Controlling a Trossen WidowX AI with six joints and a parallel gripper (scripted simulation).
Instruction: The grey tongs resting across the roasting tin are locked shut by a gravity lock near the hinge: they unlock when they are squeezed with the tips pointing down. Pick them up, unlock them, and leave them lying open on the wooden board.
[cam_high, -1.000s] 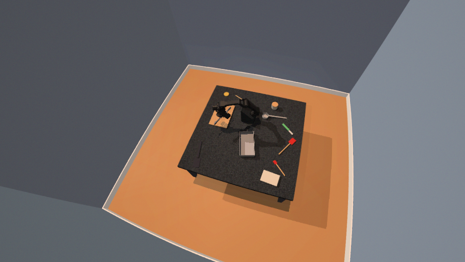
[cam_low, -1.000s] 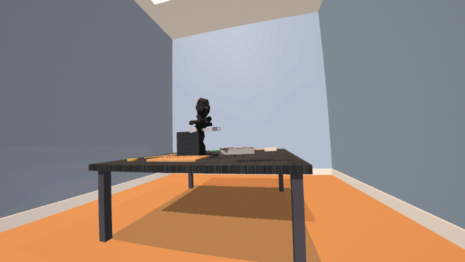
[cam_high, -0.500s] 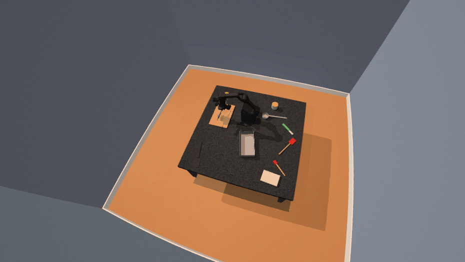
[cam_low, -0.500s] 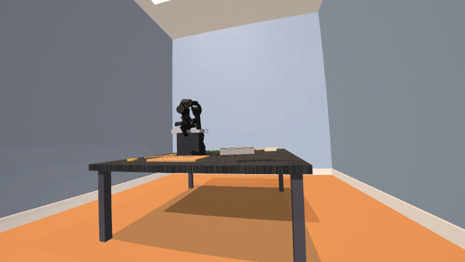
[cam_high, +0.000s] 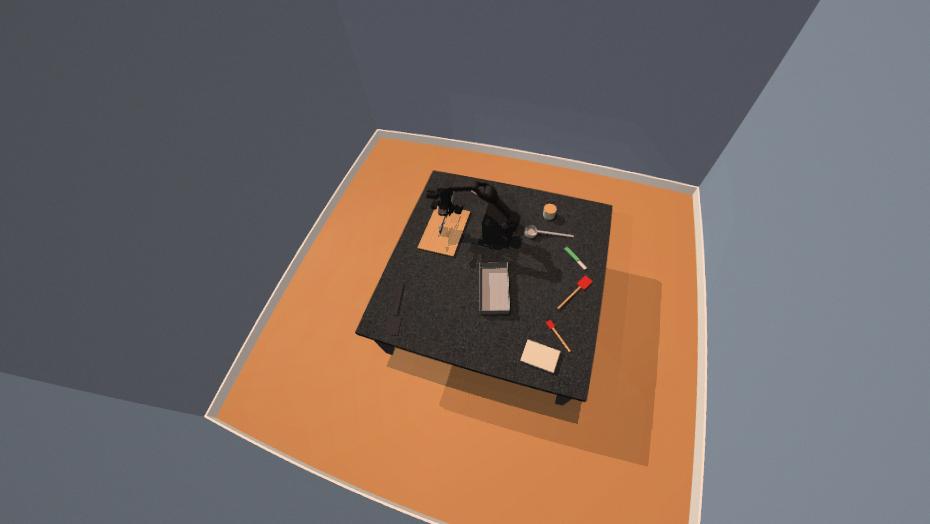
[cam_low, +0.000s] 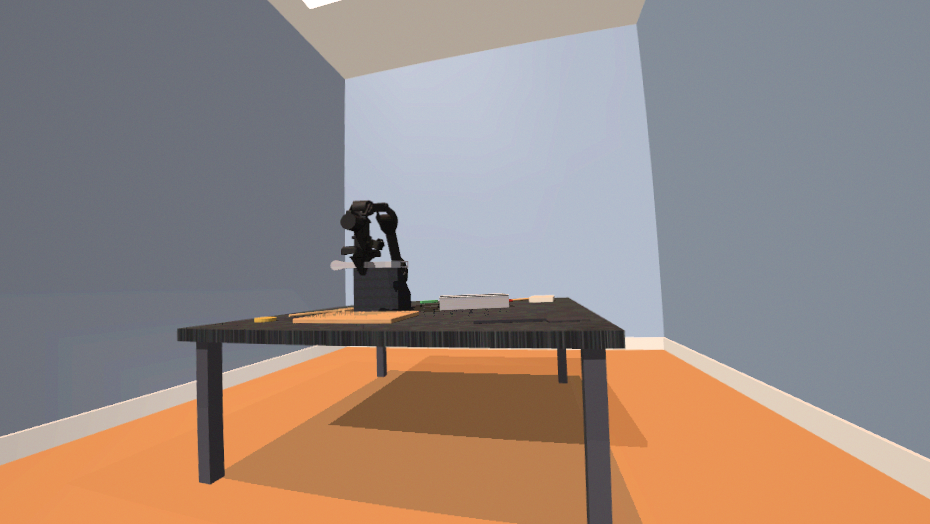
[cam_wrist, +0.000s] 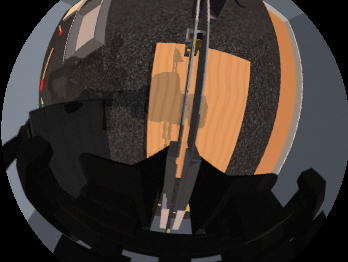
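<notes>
Now: gripper tip 10 mm short of the wooden board, 40 mm to the left of it and 150 mm above it. From my gripper tip the other things lie so: dark utensil: 630 mm ahead, 70 mm to the right, 150 mm below; roasting tin: 300 mm ahead, 410 mm to the left, 130 mm below; yellow disc: 330 mm behind, 130 mm to the right, 150 mm below.
</notes>
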